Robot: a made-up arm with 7 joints. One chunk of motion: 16 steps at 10 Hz.
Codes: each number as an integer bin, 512 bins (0 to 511) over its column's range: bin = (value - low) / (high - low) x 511, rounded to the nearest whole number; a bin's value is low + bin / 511 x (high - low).
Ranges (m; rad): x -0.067..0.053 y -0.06..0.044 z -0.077..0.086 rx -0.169..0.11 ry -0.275..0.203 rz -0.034..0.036
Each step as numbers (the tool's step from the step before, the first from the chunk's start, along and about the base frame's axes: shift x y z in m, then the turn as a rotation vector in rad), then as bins.
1 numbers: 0.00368 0.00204 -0.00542 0.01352 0.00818 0.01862
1 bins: 301 305 224 334 303 384
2 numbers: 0.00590 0.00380 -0.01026 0.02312 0.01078 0.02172
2 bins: 310 313 209 352 306 407
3 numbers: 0.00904 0.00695 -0.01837 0.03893 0.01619 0.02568
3 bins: 324 329 184 381 311 436
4 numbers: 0.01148 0.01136 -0.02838 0.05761 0.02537 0.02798
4 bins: 334 351 152 415 321 452
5 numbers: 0.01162 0.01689 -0.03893 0.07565 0.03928 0.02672
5 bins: 335 378 119 448 336 443
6 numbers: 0.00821 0.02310 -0.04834 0.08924 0.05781 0.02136
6 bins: 320 408 90 473 356 404
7 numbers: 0.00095 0.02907 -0.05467 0.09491 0.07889 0.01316
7 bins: 289 438 70 483 378 344
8 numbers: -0.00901 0.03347 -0.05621 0.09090 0.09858 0.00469
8 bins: 247 459 65 476 399 282
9 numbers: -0.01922 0.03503 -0.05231 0.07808 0.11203 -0.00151
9 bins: 203 467 77 453 414 237
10 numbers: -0.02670 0.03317 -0.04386 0.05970 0.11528 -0.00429
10 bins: 172 458 104 419 417 217
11 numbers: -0.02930 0.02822 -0.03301 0.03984 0.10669 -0.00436
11 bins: 161 433 138 382 408 216
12 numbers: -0.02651 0.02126 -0.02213 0.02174 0.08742 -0.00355
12 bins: 172 399 172 349 387 222
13 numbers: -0.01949 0.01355 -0.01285 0.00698 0.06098 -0.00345
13 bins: 202 361 201 322 359 223
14 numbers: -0.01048 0.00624 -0.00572 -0.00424 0.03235 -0.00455
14 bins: 241 325 223 302 329 215
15 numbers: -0.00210 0.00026 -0.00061 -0.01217 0.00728 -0.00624
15 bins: 276 296 239 287 302 203
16 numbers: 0.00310 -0.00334 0.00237 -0.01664 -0.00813 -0.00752
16 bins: 299 278 249 279 285 193
